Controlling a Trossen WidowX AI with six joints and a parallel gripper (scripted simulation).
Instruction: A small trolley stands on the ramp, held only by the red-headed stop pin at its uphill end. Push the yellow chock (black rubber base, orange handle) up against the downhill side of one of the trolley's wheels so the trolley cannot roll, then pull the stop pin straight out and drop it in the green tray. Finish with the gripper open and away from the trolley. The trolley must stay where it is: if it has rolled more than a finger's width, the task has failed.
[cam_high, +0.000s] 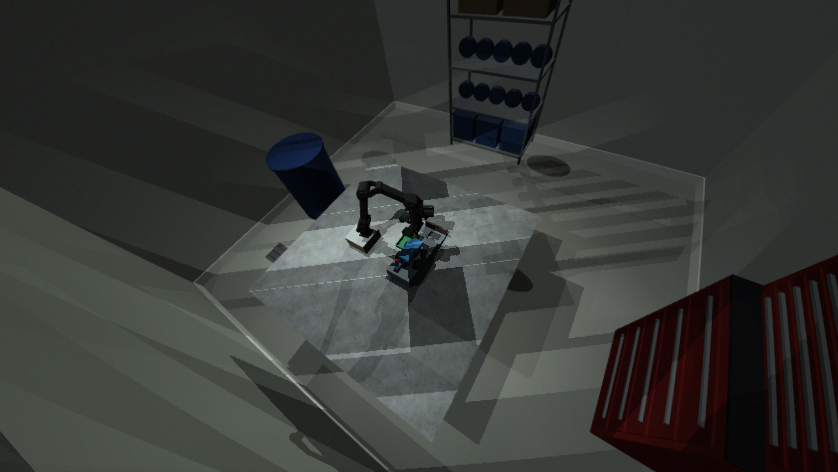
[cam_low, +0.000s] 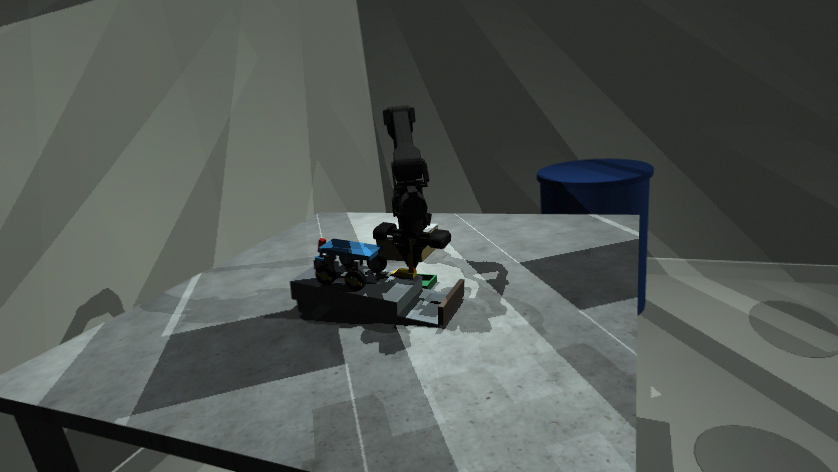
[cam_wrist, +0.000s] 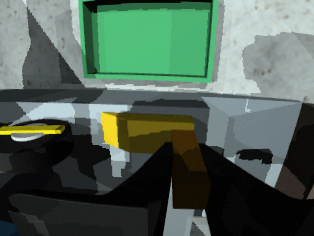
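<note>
Right now my gripper tip is 24 cm to the left of the red-headed stop pin and 4 cm below it. From my gripper tip the other things lie so: brown stop board (8 cm ahead, 11 cm to the left, 6 cm below); green tray (7 cm behind, 3 cm to the right, 9 cm below); yellow chock (2 cm to the right, 1 cm below).
</note>
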